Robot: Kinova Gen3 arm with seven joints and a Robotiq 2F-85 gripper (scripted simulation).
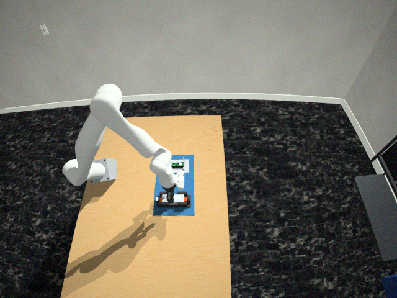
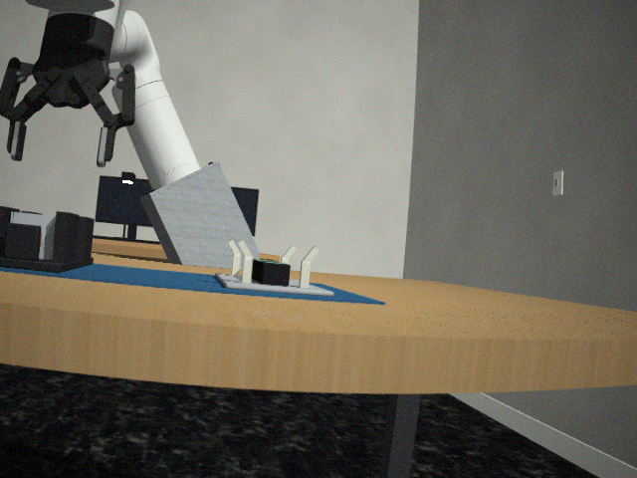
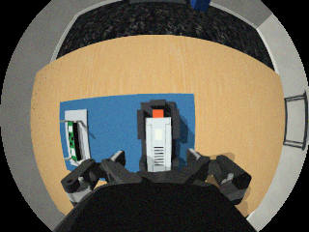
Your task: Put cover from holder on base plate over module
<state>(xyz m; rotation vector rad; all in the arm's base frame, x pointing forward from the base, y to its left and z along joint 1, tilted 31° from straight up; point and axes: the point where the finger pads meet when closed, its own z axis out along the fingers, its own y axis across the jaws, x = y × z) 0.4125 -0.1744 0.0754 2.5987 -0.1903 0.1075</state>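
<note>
Right now the cover is 80 mm below my hand and 10 mm behind it.
</note>
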